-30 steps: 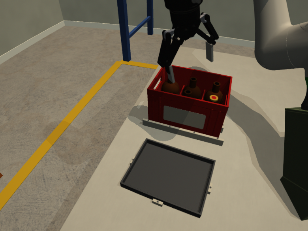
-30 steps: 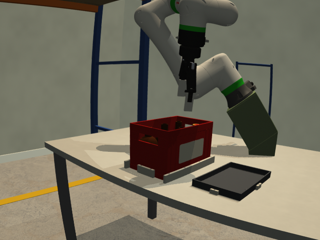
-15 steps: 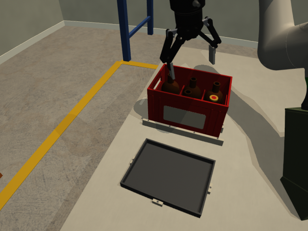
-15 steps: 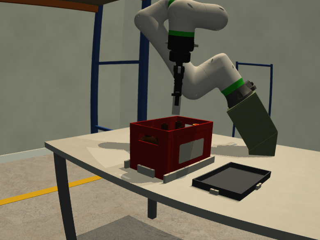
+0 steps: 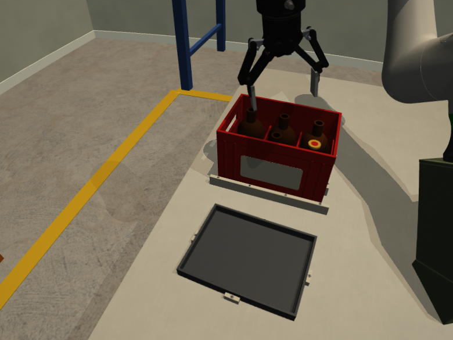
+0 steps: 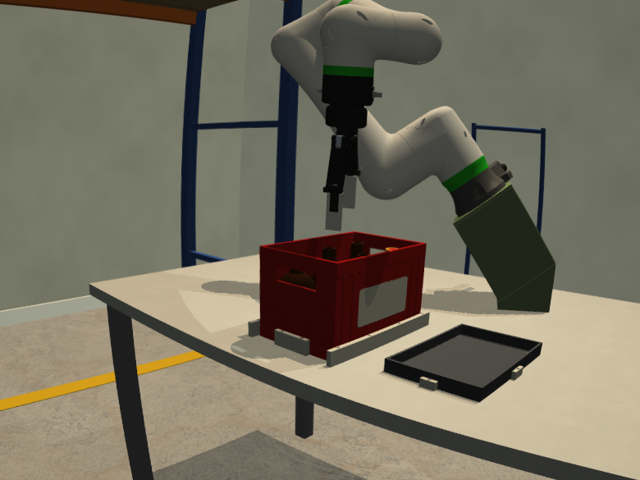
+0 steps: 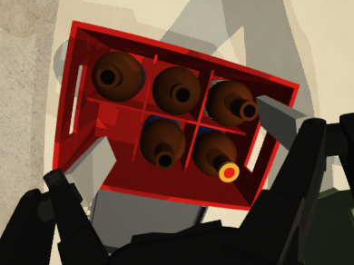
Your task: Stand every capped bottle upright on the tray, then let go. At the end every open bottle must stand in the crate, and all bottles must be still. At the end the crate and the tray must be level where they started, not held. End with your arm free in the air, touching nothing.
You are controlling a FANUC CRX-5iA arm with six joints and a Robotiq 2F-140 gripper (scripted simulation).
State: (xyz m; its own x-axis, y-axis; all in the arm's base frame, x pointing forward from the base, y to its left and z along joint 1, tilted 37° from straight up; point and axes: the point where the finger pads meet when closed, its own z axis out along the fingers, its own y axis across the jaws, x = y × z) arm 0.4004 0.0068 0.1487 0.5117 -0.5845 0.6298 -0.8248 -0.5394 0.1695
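The capped bottle is 15 cm below my hand, 10 cm behind it and 5 cm to the left of it. The rest, counted from my hand: red crate: 15 cm below, 1 cm to the left, 1 cm behind; then dark tray: 29 cm to the left, 22 cm below, 4 cm behind.
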